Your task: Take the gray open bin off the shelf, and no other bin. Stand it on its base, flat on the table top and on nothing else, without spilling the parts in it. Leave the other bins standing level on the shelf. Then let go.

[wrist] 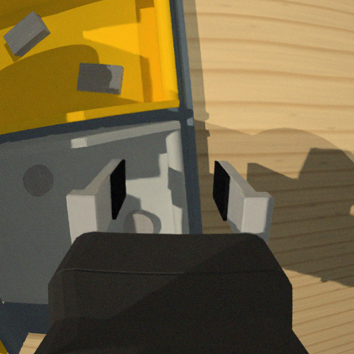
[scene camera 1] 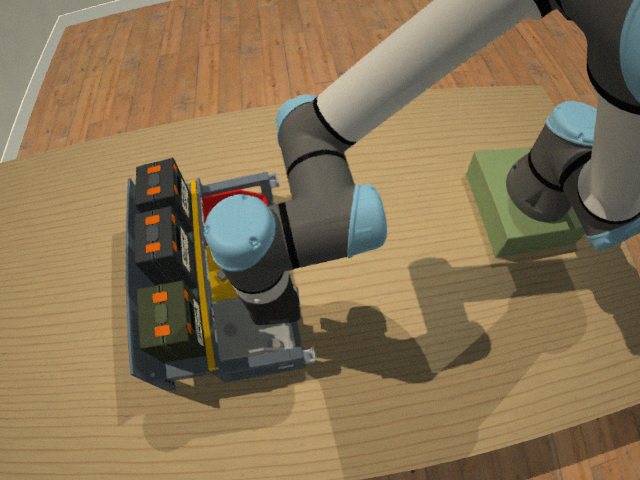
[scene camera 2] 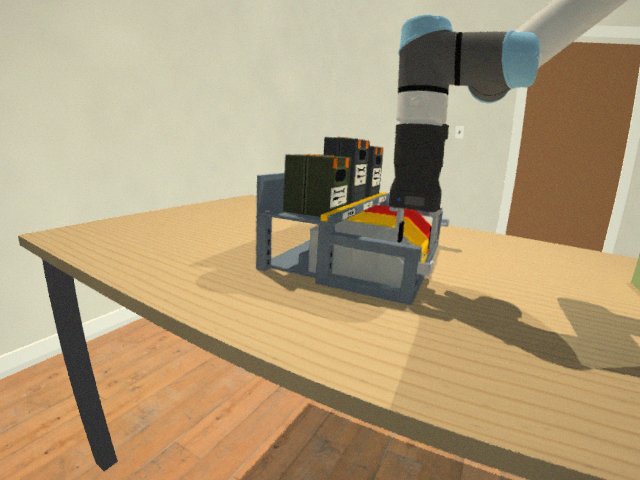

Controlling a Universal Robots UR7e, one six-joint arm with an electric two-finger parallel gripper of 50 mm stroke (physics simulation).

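Seen in the pictures: gripper, fingertip midpoint: [scene camera 2: 414, 244]; arm's base, origin of the base link: [scene camera 1: 538, 191].
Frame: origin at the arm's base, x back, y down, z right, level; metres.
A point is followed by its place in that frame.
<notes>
The gray open bin [scene camera 1: 232, 347] @[x -0.661, y 0.073, z -0.183 m] [scene camera 2: 367, 266] @[x -0.613, y 0.046, z -0.215 m] [wrist: 75, 255] sits level in the near-end bay of the shelf's lower front tier. In the wrist view a round part [wrist: 38, 180] and a second round part [wrist: 141, 220] lie on its floor. My gripper [scene camera 2: 417, 235] @[x -0.558, y 0.018, z -0.141 m] [wrist: 169, 178] is open and empty, pointing down at the bin's front side. In the wrist view one finger is over the bin's inside, the other beyond the shelf's front rail, with the bin's front wall between them. The arm hides the fingers in scene camera 1. How deep the fingertips reach is hard to tell.
The shelf [scene camera 1: 203, 273] [scene camera 2: 324, 253] @[x -0.674, y 0.029, z -0.245 m] [wrist: 191, 170] also holds a yellow bin [scene camera 1: 222, 289] @[x -0.670, y 0.073, z -0.064 m] [wrist: 120, 45] with gray blocks and a red bin [scene camera 1: 232, 195] @[x -0.624, y 0.011, z 0.106 m] [scene camera 2: 385, 209] @[x -0.682, y 0.009, z 0.104 m]. A green case [scene camera 1: 161, 315] @[x -0.729, y -0.116, z -0.173 m] [scene camera 2: 310, 186] @[x -0.718, y -0.067, z -0.219 m] and two black cases stand on the upper tier. A green block [scene camera 1: 488, 201] @[x -0.113, y 0.023, z 0.007 m] is beneath the arm.
</notes>
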